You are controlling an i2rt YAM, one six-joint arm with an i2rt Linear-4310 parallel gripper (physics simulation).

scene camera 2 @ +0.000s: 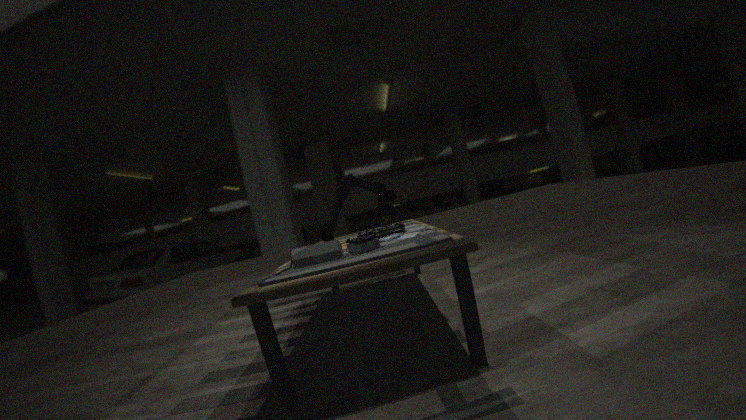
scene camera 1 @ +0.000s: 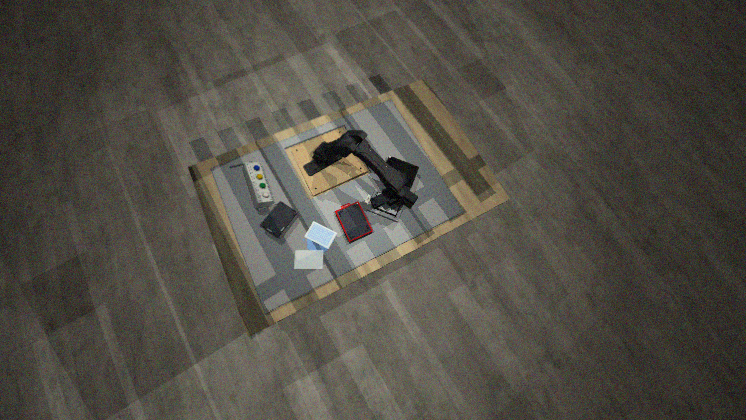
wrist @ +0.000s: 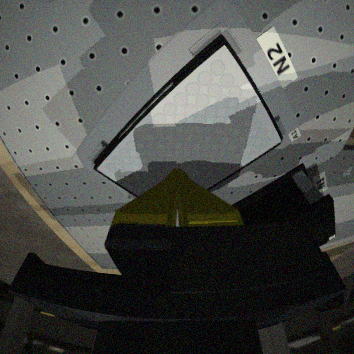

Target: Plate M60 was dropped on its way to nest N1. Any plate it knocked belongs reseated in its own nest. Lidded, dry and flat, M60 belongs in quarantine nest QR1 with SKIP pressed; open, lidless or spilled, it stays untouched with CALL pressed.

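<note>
A clear-topped plate with black edges and faint round wells lies at the nest labelled N2 in the wrist view. A double dark line runs along one long side; I cannot tell whether a lid sits flush or read any plate name. My gripper is shut and empty, its yellow tips overlapping the plate's near corner in view; the height gap is unclear. In scene camera 1, the button box has blue, yellow, green and white buttons. A red-rimmed dark tray lies beside the arm's hand. Button labels are unreadable.
The black arm reaches from the wooden base board. A black box, a pale blue plate-like piece and a pale sheet lie left of the tray. A dark block is right of the fingers. Scene camera 2 is very dark.
</note>
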